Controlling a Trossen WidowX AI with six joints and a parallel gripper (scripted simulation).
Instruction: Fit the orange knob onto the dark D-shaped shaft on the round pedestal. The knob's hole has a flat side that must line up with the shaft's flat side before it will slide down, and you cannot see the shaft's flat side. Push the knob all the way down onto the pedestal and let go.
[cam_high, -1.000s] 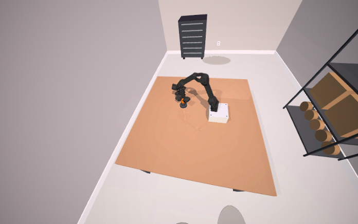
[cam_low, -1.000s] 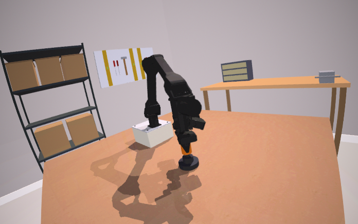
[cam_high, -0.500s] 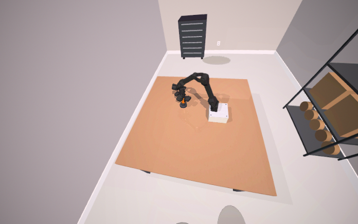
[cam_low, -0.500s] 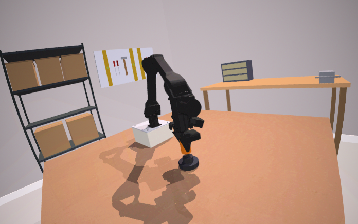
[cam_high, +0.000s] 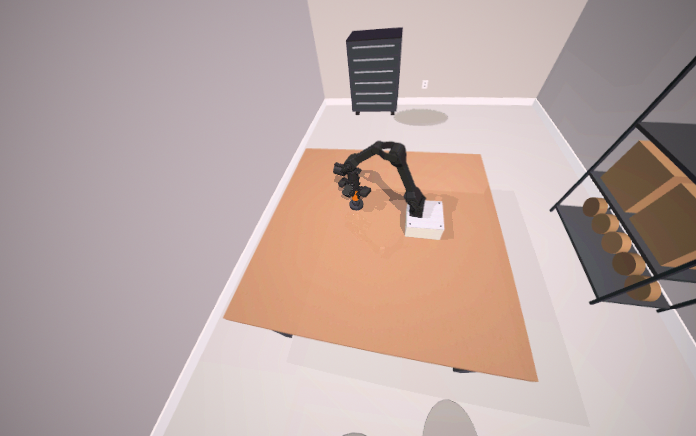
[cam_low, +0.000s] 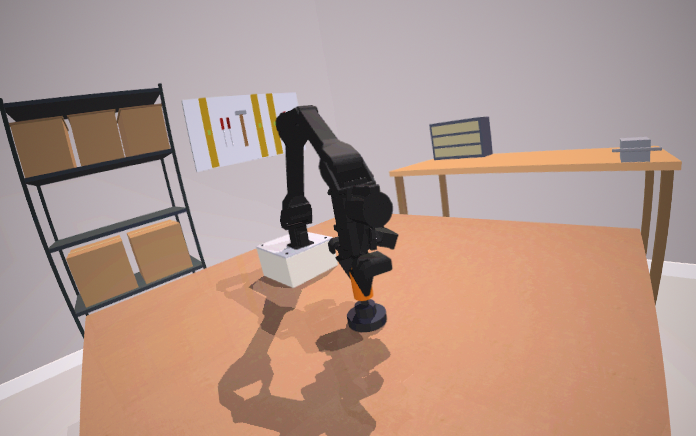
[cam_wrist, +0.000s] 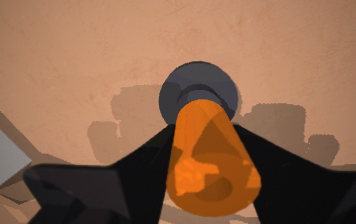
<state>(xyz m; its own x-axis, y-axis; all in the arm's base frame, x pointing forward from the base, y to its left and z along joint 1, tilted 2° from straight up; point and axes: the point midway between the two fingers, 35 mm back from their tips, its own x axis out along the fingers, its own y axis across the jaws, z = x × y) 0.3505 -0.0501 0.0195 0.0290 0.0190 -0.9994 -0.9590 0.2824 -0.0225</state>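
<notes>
The orange knob is 20 mm above my gripper tip. The rest, counted from my gripper tip: dark round pedestal (40 mm below).
</notes>
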